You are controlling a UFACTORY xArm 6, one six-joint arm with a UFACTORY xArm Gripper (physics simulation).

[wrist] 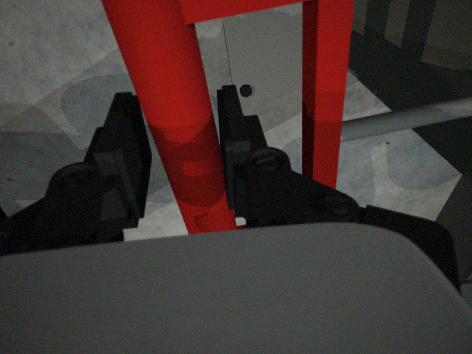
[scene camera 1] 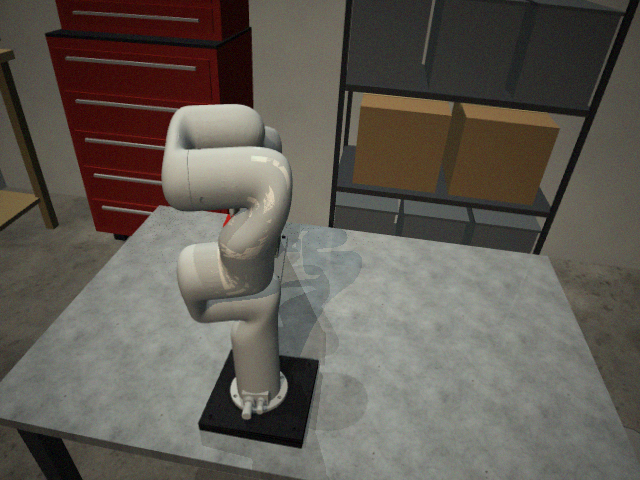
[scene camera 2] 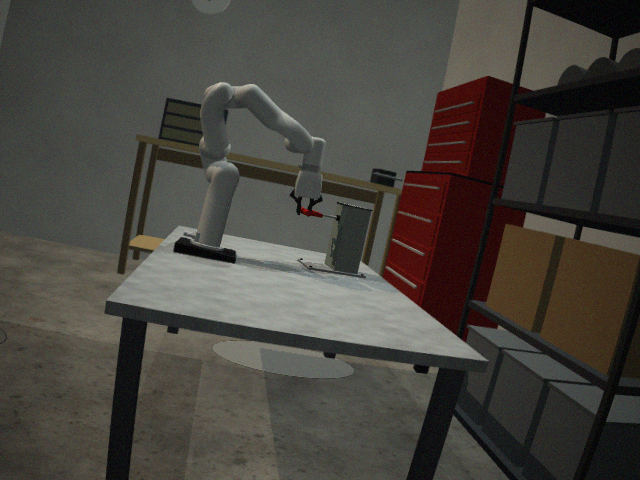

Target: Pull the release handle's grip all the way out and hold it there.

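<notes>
The release handle's red grip (scene camera 1: 227,221) (scene camera 2: 312,212) (wrist: 165,75) is a frame with a thick round bar and a thinner square bar. A grey rod (scene camera 2: 329,216) (wrist: 400,119) joins it to the upright grey-green housing (scene camera 2: 352,240). A stretch of bare rod shows between grip and housing. My gripper (scene camera 2: 305,209) (wrist: 182,122) is shut on the grip's round bar, with one black finger on each side. In the wrist view the right finger lies against the bar, and a narrow gap shows at the left finger. In scene camera 1 the arm hides the gripper and most of the handle.
The housing stands on a thin base plate (scene camera 2: 316,268) on the grey table (scene camera 1: 454,330) (scene camera 2: 268,304). The arm's black base (scene camera 1: 289,413) (scene camera 2: 204,250) is at the table's other end. A red tool cabinet (scene camera 1: 235,77) (scene camera 2: 465,232) and a shelf rack (scene camera 1: 338,155) stand beyond the table.
</notes>
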